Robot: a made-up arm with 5 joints. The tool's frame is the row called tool.
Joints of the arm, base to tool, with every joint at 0 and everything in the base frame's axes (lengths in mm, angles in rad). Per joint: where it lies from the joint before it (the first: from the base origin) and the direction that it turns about. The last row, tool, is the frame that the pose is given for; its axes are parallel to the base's.
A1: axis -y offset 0 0 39
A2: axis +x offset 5 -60 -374
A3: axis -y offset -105 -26 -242
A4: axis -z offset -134 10 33
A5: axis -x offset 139 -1 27
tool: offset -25 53 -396
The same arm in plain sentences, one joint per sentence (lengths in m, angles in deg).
The arm has five revolute joints in a row. What follows holds with every joint at zero, and every direction is one of the base frame's. The first joint is mounted 0.039 m along +z from the base frame's origin and turns about -y. The second joint is mounted 0.005 m along +x and 0.06 m along -y and 0.374 m along -z from the first joint and turns about +x. The third joint is mounted 0.105 m along -x and 0.026 m along -y and 0.242 m along -z from the second joint and turns about -y. The fourth joint is mounted 0.134 m along -x and 0.01 m along +y and 0.033 m along +z from the third joint and turns about -z. The fifth joint is mounted 0.139 m along +x and 0.001 m along -y and 0.027 m along +z from the fourth joint and turns about -x. The tool frame, which is the frame that the pose is given for, is mounted 0.025 m along -x and 0.053 m along +y and 0.396 m along -z from the fifth joint; its axes are parallel to the base frame's.
